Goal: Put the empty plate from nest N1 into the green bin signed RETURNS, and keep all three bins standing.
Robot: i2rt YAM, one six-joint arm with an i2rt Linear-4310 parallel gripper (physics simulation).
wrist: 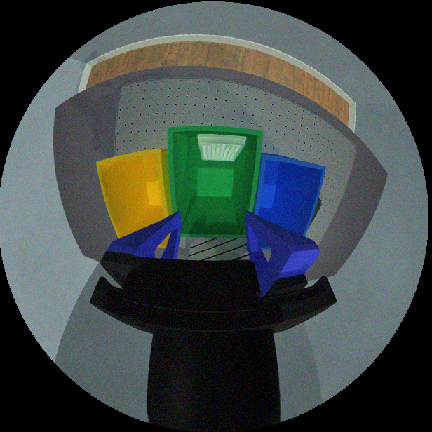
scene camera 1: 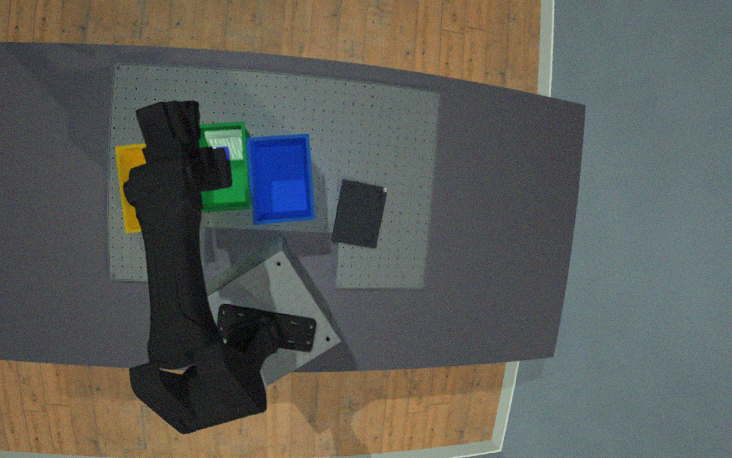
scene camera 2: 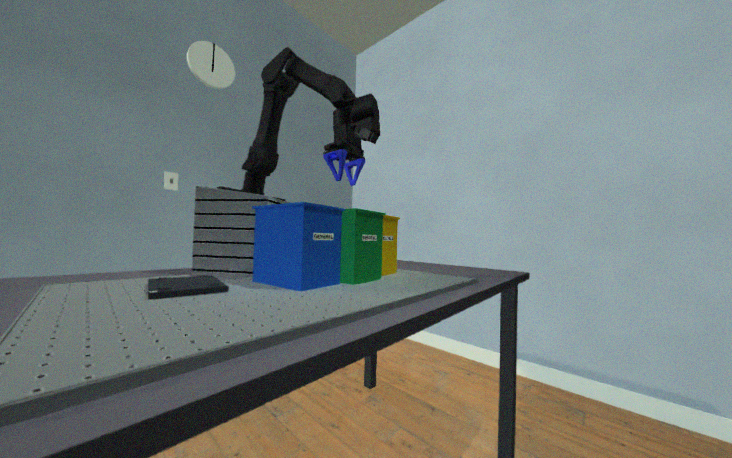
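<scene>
A pale ribbed plate is inside the green bin, at the bin's far wall and apparently tilted. The green bin stands upright between the yellow bin and the blue bin, both also upright. The green bin's sign is too blurred to read surely. My gripper is open and empty, with blue fingers spread above the bins. The arm hides part of the yellow and green bins in the overhead view. Nest N1's label cannot be made out.
A flat dark slab lies on the perforated board, apart from the blue bin. The grey arm pedestal stands close behind the bins. The table edge runs along the board's outer side.
</scene>
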